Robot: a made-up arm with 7 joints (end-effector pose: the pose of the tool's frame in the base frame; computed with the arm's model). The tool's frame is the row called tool.
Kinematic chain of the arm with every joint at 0, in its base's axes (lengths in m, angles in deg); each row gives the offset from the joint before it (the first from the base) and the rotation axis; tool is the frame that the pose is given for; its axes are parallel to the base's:
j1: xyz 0 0 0.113 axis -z
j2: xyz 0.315 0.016 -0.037 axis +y
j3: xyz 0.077 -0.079 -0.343 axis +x
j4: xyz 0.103 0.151 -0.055 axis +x
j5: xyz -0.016 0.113 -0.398 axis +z
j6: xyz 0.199 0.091 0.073 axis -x
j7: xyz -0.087 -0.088 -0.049 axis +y
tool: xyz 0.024 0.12 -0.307
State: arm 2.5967 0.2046 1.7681 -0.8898 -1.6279 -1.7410 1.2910
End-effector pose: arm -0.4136 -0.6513 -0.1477 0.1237 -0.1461 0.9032 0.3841
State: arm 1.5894 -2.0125 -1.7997 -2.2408 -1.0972 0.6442 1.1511
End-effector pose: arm 0.0788 -0.2482 0.1440 0.9670 0.1999 0.1128 -0.1110
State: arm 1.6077 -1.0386 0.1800 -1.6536 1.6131 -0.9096 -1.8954
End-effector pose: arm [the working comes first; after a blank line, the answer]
Working (the frame after each row of the table, in the pose's form):
after j1: 0.0000 0.0000 0.1130 0.6939 0.0000 0.0000 -0.7200
after j2: 0.0044 -0.3154 0.0760 0.6025 -0.3573 -0.3444 -0.6251
after j3: -0.0869 -0.6469 -0.0317 0.6321 -0.3017 -0.3992 -0.5916
after j4: 0.0686 -0.7283 0.0433 0.2061 -0.6695 0.1650 -0.6944
after j5: -0.3208 -0.8360 -0.0471 0.6439 -0.3442 0.5974 -0.3317
after j6: -0.2334 -0.9500 -0.2276 0.7296 -0.0263 0.3910 -0.5604
after j7: -0.3387 -0.8901 -0.1725 0.7433 -0.4705 -0.3643 -0.3057

-0.1519 -1.1314 -0.2994 0.7433 -0.4705 -0.3643 -0.3057
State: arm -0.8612 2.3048 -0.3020 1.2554 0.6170 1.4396 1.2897
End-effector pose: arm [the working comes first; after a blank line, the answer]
Working (the frame after each row of the table, in the pose's form):
after j1: 0.0000 0.0000 0.1130 0.9087 0.0000 0.0000 0.4174
after j2: 0.1931 0.2494 0.0760 0.3692 -0.3814 0.8303 0.1696
after j3: 0.0535 -0.0344 0.2486 0.3076 -0.4326 0.7954 0.2926
after j4: -0.1355 -0.0584 0.2374 0.5031 -0.1695 0.8156 -0.2303
after j5: -0.4913 0.1259 0.3419 0.5492 0.0862 0.8285 -0.0667
after j6: -0.4820 0.2136 0.1287 0.4698 -0.2973 0.6670 0.4960
after j7: -0.3891 0.1323 0.1785 0.0255 0.5358 -0.8154 -0.2177

-0.4185 0.0502 0.4973 0.0255 0.5358 -0.8154 -0.2177
